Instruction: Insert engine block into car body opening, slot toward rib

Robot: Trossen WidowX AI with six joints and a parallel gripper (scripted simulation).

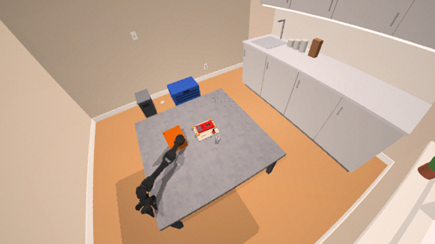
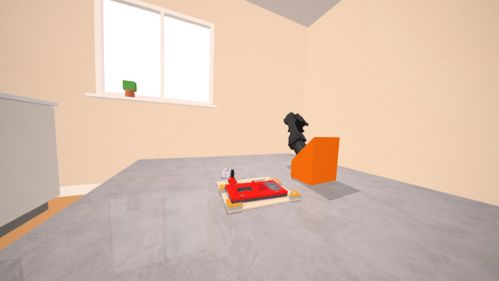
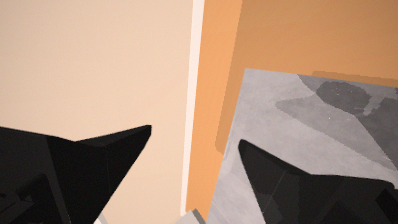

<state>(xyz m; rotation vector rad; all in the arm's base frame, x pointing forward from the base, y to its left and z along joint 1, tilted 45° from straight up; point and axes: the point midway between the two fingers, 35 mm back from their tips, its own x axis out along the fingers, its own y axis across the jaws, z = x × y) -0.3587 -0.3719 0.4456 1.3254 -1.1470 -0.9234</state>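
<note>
Now: the engine block 710 mm ahead of my gripper tip, 490 mm to the left of it and 170 mm below it. Also, from my gripper tip: black upright piece (710 mm ahead, 590 mm to the left, 150 mm below).
</note>
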